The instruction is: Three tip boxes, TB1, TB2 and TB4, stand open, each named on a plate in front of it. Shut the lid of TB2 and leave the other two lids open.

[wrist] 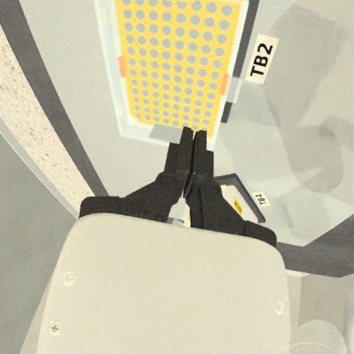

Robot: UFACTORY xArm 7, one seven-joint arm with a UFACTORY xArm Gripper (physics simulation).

Labels:
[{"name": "clear lid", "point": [164, 72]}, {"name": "name plate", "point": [264, 47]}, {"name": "pale mat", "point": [282, 137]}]

